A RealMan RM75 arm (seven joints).
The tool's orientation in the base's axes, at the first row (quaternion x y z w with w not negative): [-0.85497 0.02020 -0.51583 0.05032]
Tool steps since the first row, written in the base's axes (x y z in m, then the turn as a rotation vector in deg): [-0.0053 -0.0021 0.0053 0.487 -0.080 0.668]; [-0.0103 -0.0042 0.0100 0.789 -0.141 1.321]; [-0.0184 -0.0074 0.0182 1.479 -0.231 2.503]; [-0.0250 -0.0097 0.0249 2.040 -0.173 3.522]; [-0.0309 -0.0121 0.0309 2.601 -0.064 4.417]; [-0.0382 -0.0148 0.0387 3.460 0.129 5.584]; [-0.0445 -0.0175 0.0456 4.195 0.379 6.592]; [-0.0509 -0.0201 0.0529 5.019 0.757 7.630]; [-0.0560 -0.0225 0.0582 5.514 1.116 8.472]
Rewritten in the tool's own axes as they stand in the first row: [0.0024 0.0014 -0.0073 0.822 0.017 0.116]; [0.0044 0.0029 -0.0140 1.543 0.013 0.077]; [0.0081 0.0051 -0.0252 2.913 -0.012 0.134]; [0.0111 0.0065 -0.0343 4.067 -0.169 0.162]; [0.0138 0.0082 -0.0424 5.107 -0.363 0.251]; [0.0175 0.0099 -0.0526 6.519 -0.665 0.483]; [0.0209 0.0118 -0.0616 7.727 -1.008 0.683]; [0.0245 0.0134 -0.0708 8.993 -1.481 0.956]; [0.0270 0.0152 -0.0779 9.934 -1.919 1.027]
